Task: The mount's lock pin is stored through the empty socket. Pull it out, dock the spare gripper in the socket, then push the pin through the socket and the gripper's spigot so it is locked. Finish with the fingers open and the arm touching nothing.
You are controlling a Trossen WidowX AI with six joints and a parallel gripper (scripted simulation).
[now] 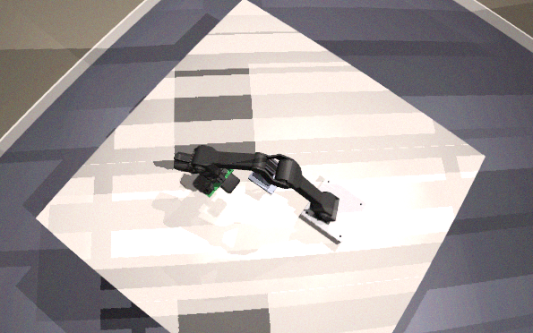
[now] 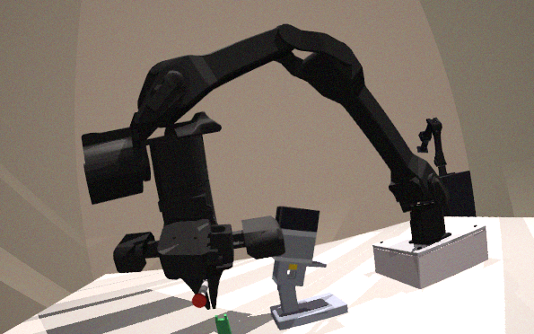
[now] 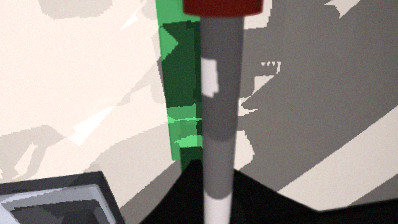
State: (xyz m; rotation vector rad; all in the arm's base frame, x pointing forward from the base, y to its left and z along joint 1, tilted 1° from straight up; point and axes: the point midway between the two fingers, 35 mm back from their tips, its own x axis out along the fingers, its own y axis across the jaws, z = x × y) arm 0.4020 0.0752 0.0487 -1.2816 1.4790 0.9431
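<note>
Now: gripper tip 50 mm above the green stand and 10 mm to the right of it. Also, from my gripper tip: spare gripper 140 mm behind, 90 mm to the right, 50 mm above; then grey mount 140 mm behind, 90 mm to the right, 30 mm below.
</note>
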